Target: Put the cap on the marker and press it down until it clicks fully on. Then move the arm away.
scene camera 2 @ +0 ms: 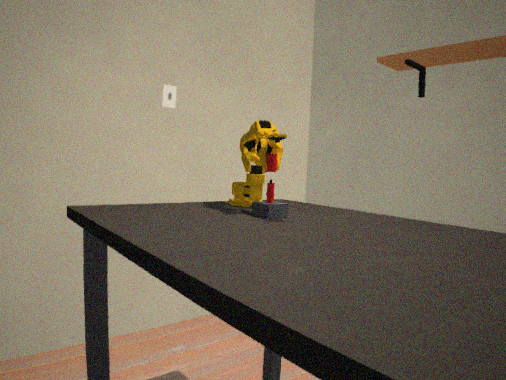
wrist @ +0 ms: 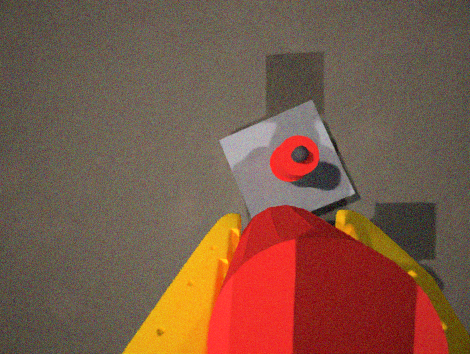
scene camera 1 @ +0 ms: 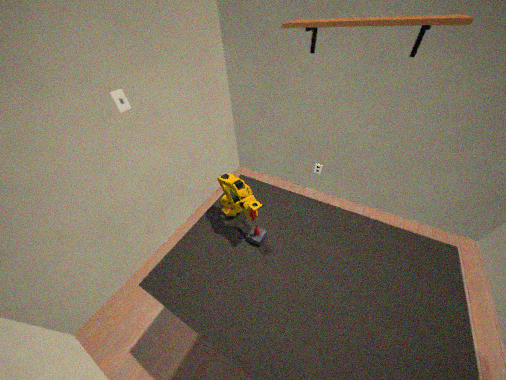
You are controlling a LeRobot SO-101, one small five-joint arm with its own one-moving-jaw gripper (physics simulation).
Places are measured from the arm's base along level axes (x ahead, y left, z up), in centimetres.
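Pixels of known places: hand at its tool point: point(scene camera 2: 276, 168) point(wrist: 240, 228) point(scene camera 1: 256, 215); arm's base at its link origin: point(scene camera 2: 250, 205) point(scene camera 1: 235, 210).
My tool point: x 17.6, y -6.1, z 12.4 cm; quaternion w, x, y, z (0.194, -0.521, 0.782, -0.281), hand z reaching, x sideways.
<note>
Ahead of a thing's pixels: the offset from my tool point to its top centre. Level surfaces: height alone.
The red marker {dz -2.8, dx +1.6, dy -3.2 cm} point(scene camera 1: 257, 231) point(scene camera 2: 270, 193) point(wrist: 287, 162) stands upright in a grey block {dz -8.8, dx +1.6, dy -3.2 cm} point(scene camera 1: 259, 237) point(scene camera 2: 270, 210) point(wrist: 250, 150), its dark tip pointing up. My gripper point(scene camera 2: 271, 167) point(wrist: 289, 217) is shut on the red cap {dz +3.9, dx -1.4, dy -0.9 cm} point(scene camera 1: 253, 214) point(scene camera 2: 271, 162) point(wrist: 320, 285), which sits between the two yellow jaws. In scene camera 2 the cap hangs above the marker's tip with a gap between them. In the wrist view the marker shows past the cap's far end, not covered by it.
The yellow arm's base point(scene camera 1: 230, 207) point(scene camera 2: 241, 194) stands behind the block on the dark table {dz -12.4 cm} point(scene camera 1: 325, 280) point(scene camera 2: 325, 270). A wooden shelf point(scene camera 1: 375, 21) point(scene camera 2: 450, 52) is on the wall, far above the table. Shadows lie around the block in the wrist view.
</note>
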